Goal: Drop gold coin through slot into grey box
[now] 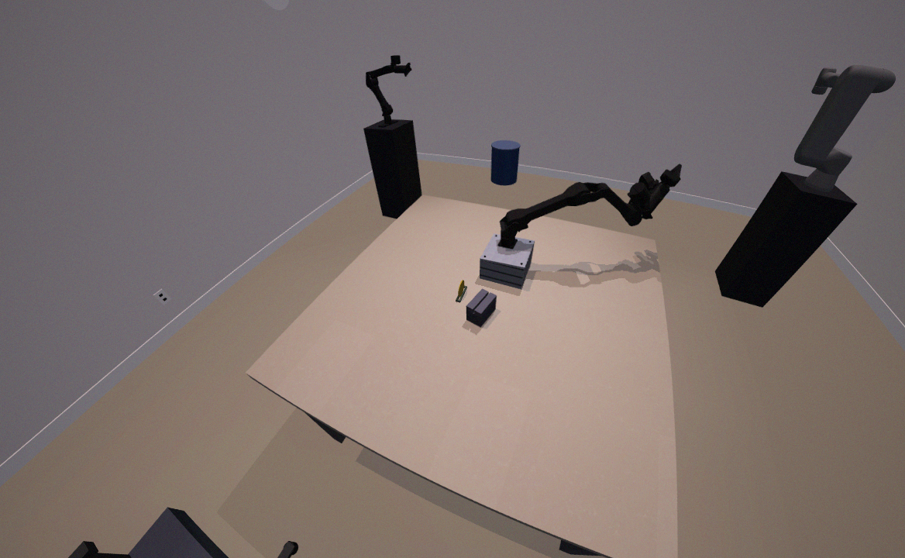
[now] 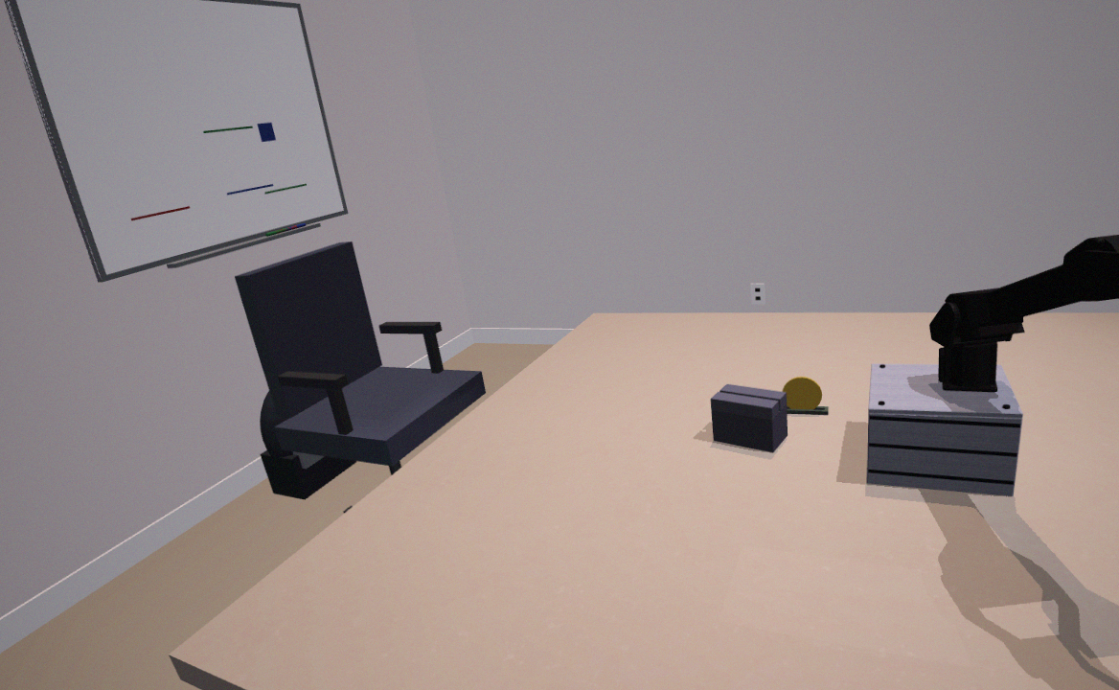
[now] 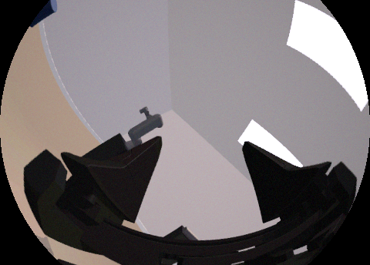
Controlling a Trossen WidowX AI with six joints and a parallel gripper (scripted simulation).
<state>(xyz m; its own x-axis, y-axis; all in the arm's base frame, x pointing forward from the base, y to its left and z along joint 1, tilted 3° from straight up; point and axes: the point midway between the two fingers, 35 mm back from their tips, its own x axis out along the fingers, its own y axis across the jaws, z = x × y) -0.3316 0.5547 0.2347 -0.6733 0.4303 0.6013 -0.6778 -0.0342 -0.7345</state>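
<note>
My gripper tip is 59 cm short of the gold coin, 66 cm to the left of it and 37 cm above it.
</note>
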